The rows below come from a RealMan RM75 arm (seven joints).
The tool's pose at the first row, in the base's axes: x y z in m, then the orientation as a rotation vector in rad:
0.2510 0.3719 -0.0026 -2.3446 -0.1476 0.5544
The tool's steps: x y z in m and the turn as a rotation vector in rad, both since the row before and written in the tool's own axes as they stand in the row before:
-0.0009 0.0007 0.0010 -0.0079 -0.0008 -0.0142
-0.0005 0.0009 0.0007 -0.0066 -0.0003 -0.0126
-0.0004 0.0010 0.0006 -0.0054 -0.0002 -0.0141
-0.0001 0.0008 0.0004 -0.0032 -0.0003 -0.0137
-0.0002 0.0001 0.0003 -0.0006 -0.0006 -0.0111
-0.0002 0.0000 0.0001 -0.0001 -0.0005 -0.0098
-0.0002 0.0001 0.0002 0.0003 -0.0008 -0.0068
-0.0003 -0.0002 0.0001 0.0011 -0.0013 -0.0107
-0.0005 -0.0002 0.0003 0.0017 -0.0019 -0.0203
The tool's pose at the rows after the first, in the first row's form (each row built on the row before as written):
0.2497 0.3718 -0.0034 -2.3492 -0.1670 0.5488
0.2489 0.3714 -0.0043 -2.3529 -0.1839 0.5433
0.2483 0.3709 -0.0052 -2.3551 -0.2021 0.5369
0.2480 0.3705 -0.0060 -2.3551 -0.2192 0.5307
0.2477 0.3705 -0.0062 -2.3530 -0.2326 0.5261
0.2475 0.3705 -0.0062 -2.3507 -0.2443 0.5220
0.2472 0.3705 -0.0063 -2.3486 -0.2525 0.5197
0.2469 0.3706 -0.0061 -2.3447 -0.2652 0.5161
0.2463 0.3708 -0.0060 -2.3376 -0.2890 0.5086

